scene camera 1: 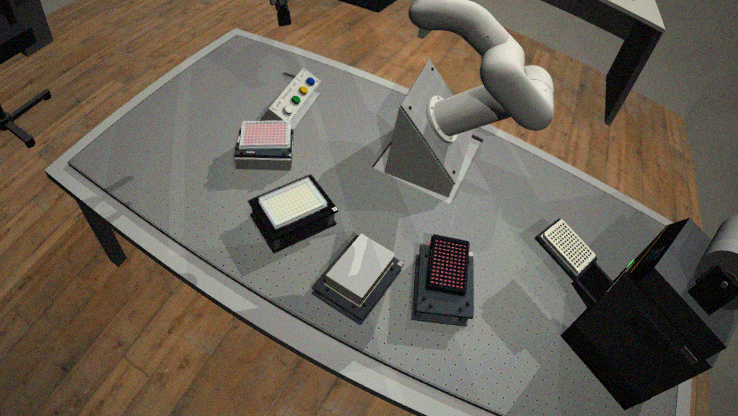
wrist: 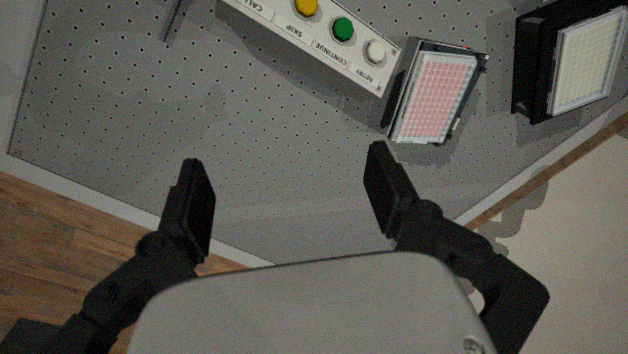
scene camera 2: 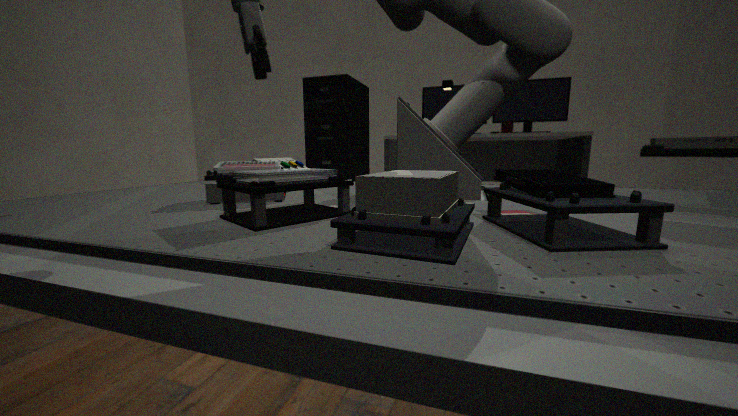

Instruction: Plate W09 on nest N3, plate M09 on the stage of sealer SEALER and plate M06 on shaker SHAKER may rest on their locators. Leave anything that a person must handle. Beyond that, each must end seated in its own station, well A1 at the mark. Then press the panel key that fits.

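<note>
My gripper (scene camera 1: 283,21) (scene camera 2: 261,66) (wrist: 289,169) is open and empty, high above the table beyond the button panel (scene camera 1: 289,94) (wrist: 358,44). A pink-welled plate (scene camera 1: 265,134) (wrist: 435,97) lies on the shaker (scene camera 1: 263,163). A pale yellow plate (scene camera 1: 293,201) (wrist: 587,62) lies on a black nest. A tall whitish plate (scene camera 1: 359,266) (scene camera 2: 408,193) lies on a low nest. A black plate with red wells (scene camera 1: 448,263) (scene camera 2: 560,183) lies toward one end of its nest (scene camera 1: 441,307); its seating is unclear. A white plate (scene camera 1: 570,245) lies on the sealer's stage. Plate names and A1 corners are unreadable.
The black sealer (scene camera 1: 630,335) stands at the table's right end in scene camera 1. The arm's wedge-shaped base (scene camera 1: 418,139) (scene camera 2: 431,155) stands at the table's far side. Green (scene camera 1: 295,99) (wrist: 343,29), yellow (scene camera 1: 303,90) (wrist: 306,6) and white (wrist: 375,51) keys show on the panel beside the shaker.
</note>
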